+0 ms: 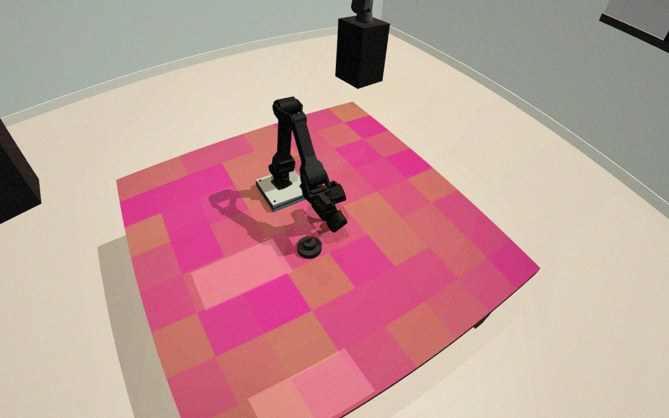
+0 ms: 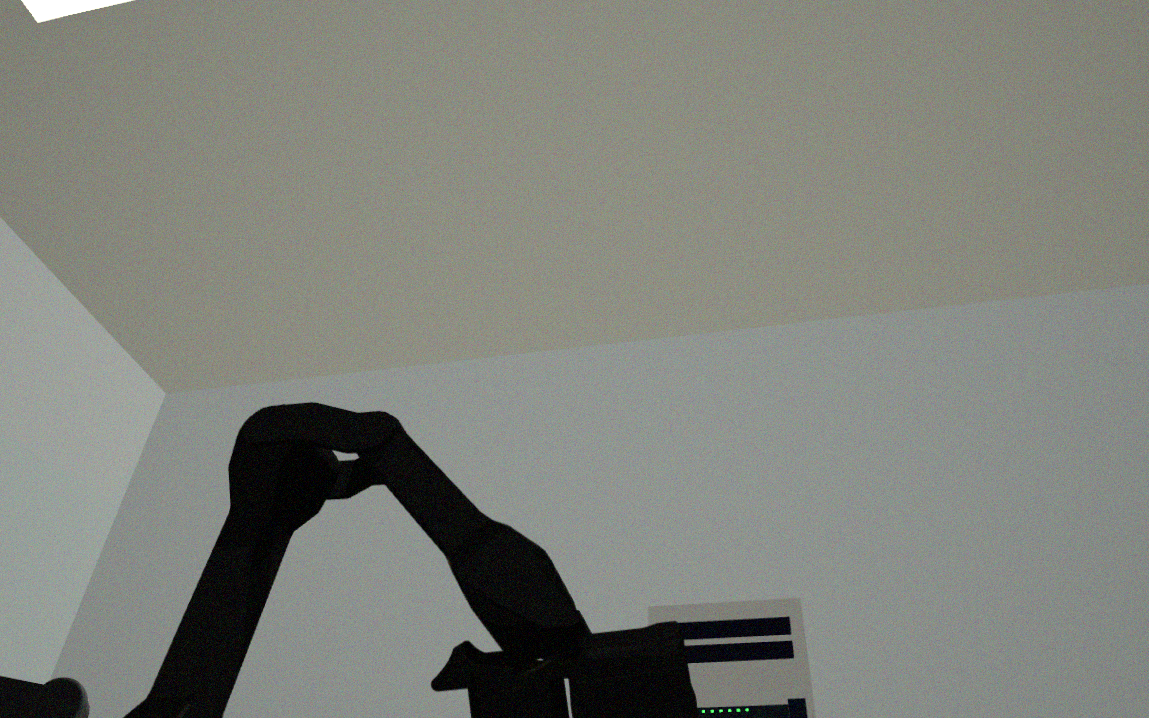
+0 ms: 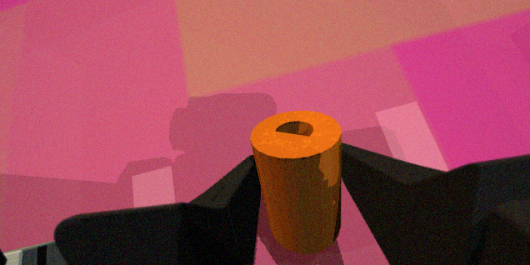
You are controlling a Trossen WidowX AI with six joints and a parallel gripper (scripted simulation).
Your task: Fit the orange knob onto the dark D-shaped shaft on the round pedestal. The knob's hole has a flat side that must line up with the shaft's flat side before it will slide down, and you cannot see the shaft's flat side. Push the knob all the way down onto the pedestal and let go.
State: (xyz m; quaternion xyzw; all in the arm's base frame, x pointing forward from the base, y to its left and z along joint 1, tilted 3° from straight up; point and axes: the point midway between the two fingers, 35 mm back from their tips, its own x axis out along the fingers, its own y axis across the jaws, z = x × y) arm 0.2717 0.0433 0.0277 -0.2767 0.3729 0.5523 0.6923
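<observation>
The round dark pedestal is 15 cm to the right of my gripper tip and 3 cm ahead of it. Also, from my gripper tip: orange knob 1 cm to the right.
</observation>
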